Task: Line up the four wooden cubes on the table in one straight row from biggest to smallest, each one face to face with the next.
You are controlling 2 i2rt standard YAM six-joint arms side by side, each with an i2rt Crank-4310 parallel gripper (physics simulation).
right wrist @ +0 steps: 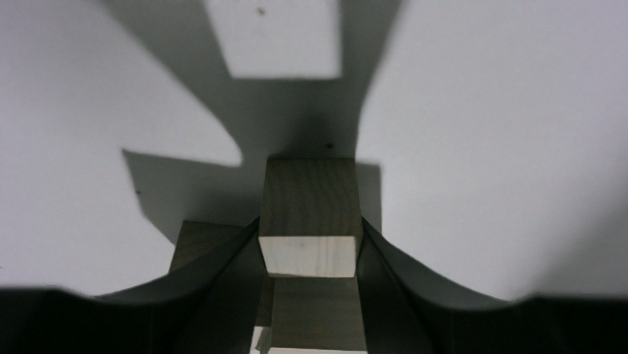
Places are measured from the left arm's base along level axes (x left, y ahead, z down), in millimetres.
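Pixels of known places: right gripper, between the fingertips: (311,219).
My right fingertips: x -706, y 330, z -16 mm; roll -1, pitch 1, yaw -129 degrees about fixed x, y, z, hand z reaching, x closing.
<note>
For each thing: its middle in the pictures, then the offset to it from my right fingertips. Level surfaces: height alone.
- dark brown wooden cube, middle of its body: (311,219) dx -3, dy +3, dz -2 mm
- second wooden cube, middle of its body: (320,302) dx +51, dy -48, dz -14 mm
- third wooden cube, middle of its body: (223,288) dx +77, dy +3, dz -10 mm
- pale table top, height of its surface: dz +16 mm
A dark brown wooden cube (311,197) with a pale lower side sits between the fingertips of my right gripper (311,219) in the right wrist view. The fingers press on its left and right sides, so the gripper is shut on it. A second wooden cube (317,312) shows right below it in the view, between the fingers, its lower part cut off by the frame edge. A third wooden cube (205,242) shows at the lower left, partly hidden behind the left finger. Whether the held cube touches the others is unclear. My left gripper is not in view.
The pale table top (475,125) carries a wide dark shadow of the gripper above the held cube. A narrower shadow lies along the held cube's right side. A pale sliver beside the second cube at the bottom edge is too small to identify.
</note>
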